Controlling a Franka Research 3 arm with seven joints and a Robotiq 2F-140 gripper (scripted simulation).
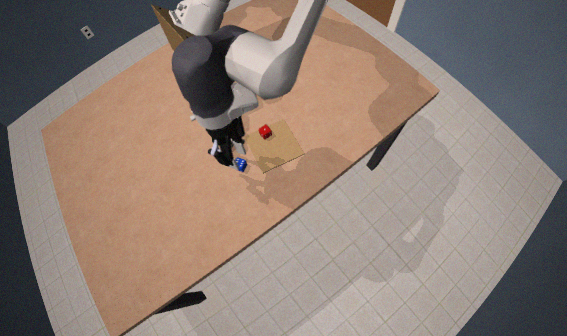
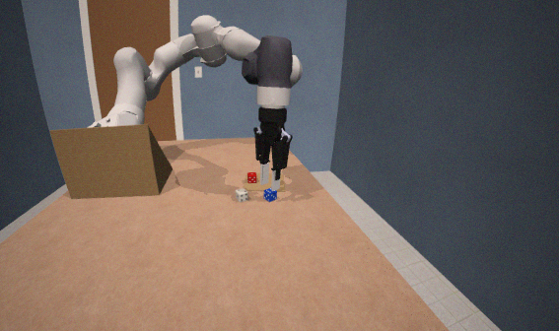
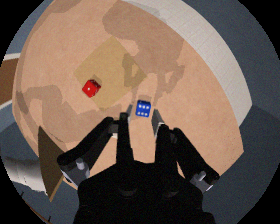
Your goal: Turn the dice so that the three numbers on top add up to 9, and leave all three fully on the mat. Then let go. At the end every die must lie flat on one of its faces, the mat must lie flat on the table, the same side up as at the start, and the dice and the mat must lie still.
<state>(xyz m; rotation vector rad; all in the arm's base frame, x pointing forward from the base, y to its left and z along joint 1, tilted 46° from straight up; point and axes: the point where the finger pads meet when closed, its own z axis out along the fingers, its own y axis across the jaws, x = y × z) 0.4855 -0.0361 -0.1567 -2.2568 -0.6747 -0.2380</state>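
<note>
My hand is 6 cm above the blue die. From my hand the other things lie so: white die (8 cm behind, 6 cm below, 1 cm to the left); tan mat (12 cm to the left, 7 cm below); red die (12 cm to the left, 6 cm below, 4 cm behind).
</note>
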